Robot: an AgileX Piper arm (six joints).
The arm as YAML. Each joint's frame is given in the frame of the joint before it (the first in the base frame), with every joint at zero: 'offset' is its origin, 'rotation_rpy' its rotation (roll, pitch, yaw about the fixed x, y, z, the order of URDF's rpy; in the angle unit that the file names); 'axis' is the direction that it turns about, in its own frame. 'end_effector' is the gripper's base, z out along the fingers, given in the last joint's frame.
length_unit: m
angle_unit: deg
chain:
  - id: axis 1
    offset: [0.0, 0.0, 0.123]
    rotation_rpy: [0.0, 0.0, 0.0]
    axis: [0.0, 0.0, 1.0]
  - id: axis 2
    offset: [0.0, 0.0, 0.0]
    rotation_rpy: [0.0, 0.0, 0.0]
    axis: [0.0, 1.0, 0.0]
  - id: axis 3
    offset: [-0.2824, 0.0, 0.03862]
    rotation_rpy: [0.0, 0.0, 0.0]
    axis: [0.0, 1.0, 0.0]
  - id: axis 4
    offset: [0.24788, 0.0, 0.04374]
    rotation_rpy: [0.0, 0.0, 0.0]
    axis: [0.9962, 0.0, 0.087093]
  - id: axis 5
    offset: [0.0, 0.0, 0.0]
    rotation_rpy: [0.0, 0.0, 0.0]
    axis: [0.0, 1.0, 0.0]
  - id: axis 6
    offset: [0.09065, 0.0, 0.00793]
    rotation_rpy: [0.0, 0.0, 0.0]
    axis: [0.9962, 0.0, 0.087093]
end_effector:
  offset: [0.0, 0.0, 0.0]
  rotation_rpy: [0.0, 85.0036, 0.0]
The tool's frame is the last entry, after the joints.
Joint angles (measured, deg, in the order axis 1, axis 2, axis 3, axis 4, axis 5, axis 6), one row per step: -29.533 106.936 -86.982 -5.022 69.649 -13.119; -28.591 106.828 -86.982 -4.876 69.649 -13.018; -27.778 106.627 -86.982 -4.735 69.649 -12.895; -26.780 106.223 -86.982 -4.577 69.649 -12.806; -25.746 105.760 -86.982 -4.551 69.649 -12.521; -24.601 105.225 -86.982 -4.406 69.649 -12.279; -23.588 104.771 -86.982 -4.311 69.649 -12.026; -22.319 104.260 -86.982 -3.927 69.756 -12.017; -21.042 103.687 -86.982 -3.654 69.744 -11.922; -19.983 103.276 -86.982 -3.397 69.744 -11.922; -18.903 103.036 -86.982 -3.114 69.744 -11.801; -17.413 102.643 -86.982 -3.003 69.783 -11.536; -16.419 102.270 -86.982 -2.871 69.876 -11.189; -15.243 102.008 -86.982 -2.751 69.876 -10.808; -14.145 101.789 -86.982 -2.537 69.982 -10.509; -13.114 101.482 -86.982 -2.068 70.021 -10.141
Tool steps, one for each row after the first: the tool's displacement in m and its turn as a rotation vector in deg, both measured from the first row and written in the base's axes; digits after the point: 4 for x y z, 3 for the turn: 0.0030 0.0056 0.0007 0.075 -0.175 0.804; 0.0053 0.0107 0.0020 0.106 -0.430 1.459; 0.0077 0.0171 0.0046 0.060 -0.868 2.330; 0.0099 0.0236 0.0076 -0.107 -1.324 3.077; 0.0121 0.0310 0.0111 -0.194 -1.895 3.949; 0.0139 0.0375 0.0140 -0.277 -2.376 4.691; 0.0162 0.0461 0.0173 -0.087 -2.905 5.855; 0.0181 0.0546 0.0209 -0.049 -3.561 6.981; 0.0198 0.0616 0.0235 0.045 -4.040 7.985; 0.0217 0.0687 0.0250 0.251 -4.385 8.884; 0.0238 0.0782 0.0275 0.296 -4.781 10.090; 0.0246 0.0847 0.0299 0.385 -5.126 10.710; 0.0261 0.0923 0.0315 0.491 -5.452 11.487; 0.0273 0.0995 0.0329 0.730 -5.661 12.239; 0.0282 0.1067 0.0348 1.162 -6.103 12.809
